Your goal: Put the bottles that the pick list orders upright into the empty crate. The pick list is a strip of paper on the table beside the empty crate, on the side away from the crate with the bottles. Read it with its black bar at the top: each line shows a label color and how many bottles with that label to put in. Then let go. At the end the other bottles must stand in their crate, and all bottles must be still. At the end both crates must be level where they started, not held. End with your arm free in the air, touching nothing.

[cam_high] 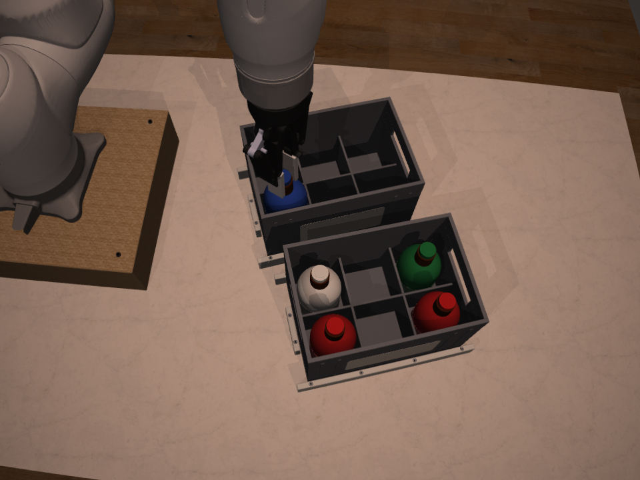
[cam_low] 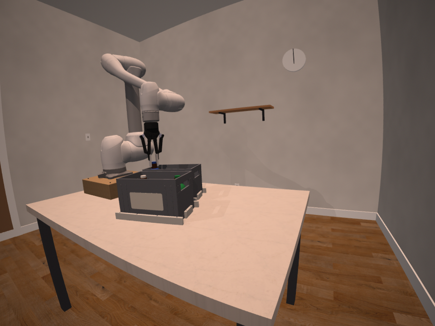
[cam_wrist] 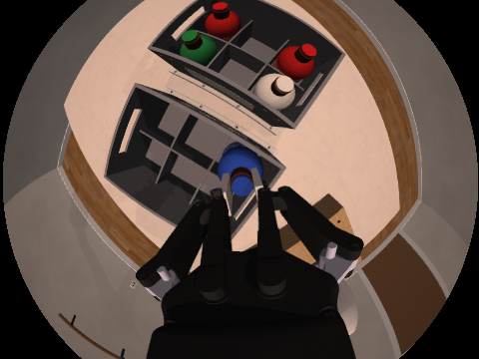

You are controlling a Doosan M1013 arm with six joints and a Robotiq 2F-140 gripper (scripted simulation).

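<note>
Right now the blue bottle is 80 mm below my hand. Also, from my hand: green bottle 240 mm ahead, 70 mm to the right, 130 mm below; then pick list 210 mm to the left, 220 mm below; then white bottle 80 mm ahead, 130 mm to the right, 130 mm below.
</note>
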